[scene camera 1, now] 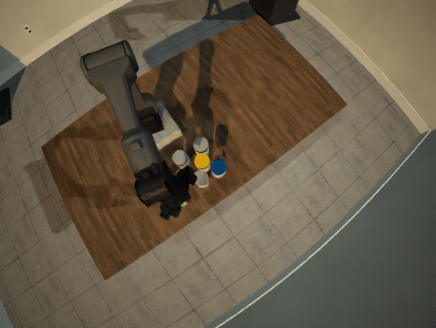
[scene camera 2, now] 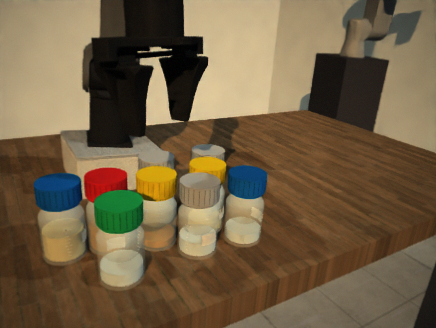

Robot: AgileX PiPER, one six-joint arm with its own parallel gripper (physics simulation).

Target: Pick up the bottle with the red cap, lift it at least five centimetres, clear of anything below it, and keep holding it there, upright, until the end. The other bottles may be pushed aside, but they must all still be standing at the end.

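Observation:
The bottle with the red cap stands upright on the wooden table, among the other bottles. The green-capped bottle in front hides part of its body. In scene camera 1 the gripper and arm hide the red cap. My gripper is open, with its two fingers pointing down and apart. It hangs above the bottles, with nothing between the fingers. In scene camera 2 its fingertips show higher than the caps and to the right of the red cap.
A blue-capped bottle stands left of the red one and a yellow-capped bottle right of it. Grey-capped, yellow-capped and blue-capped bottles stand farther right. Two grey-capped bottles stand near the arm's base block.

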